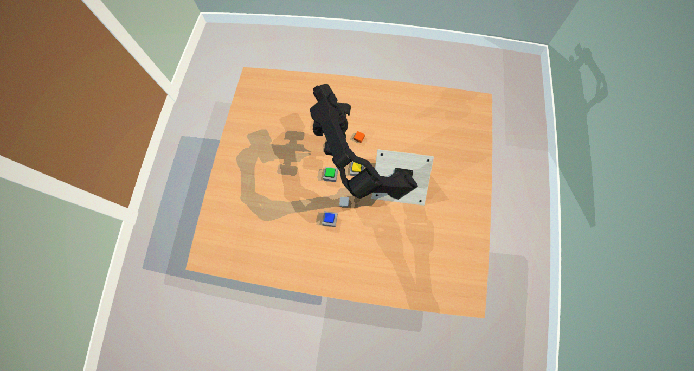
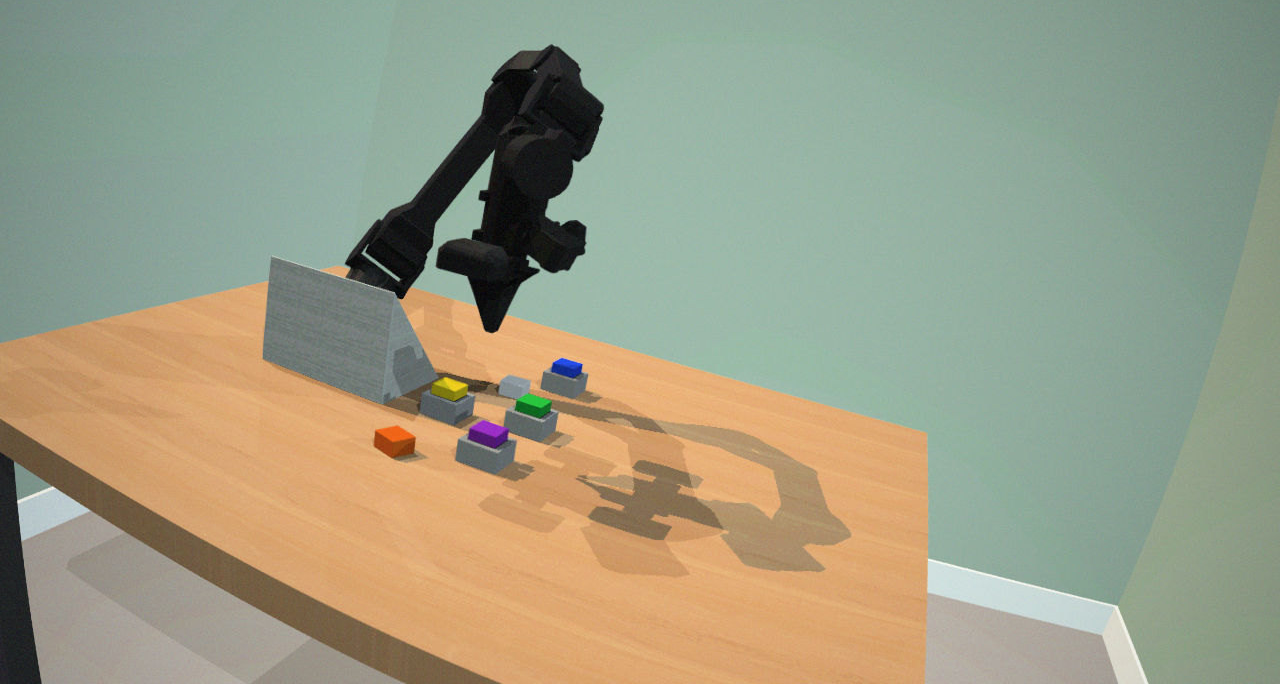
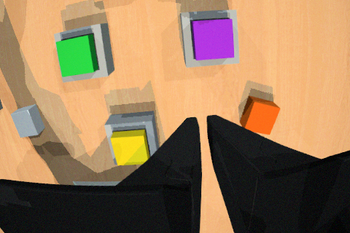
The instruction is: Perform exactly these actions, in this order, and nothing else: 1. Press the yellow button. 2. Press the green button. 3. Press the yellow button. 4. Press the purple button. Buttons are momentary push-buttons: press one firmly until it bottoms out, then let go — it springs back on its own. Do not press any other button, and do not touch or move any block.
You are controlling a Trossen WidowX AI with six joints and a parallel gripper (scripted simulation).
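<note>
Right now the orange block is 60 mm behind my gripper tip, 80 mm to the right of it and 120 mm below it.
</note>
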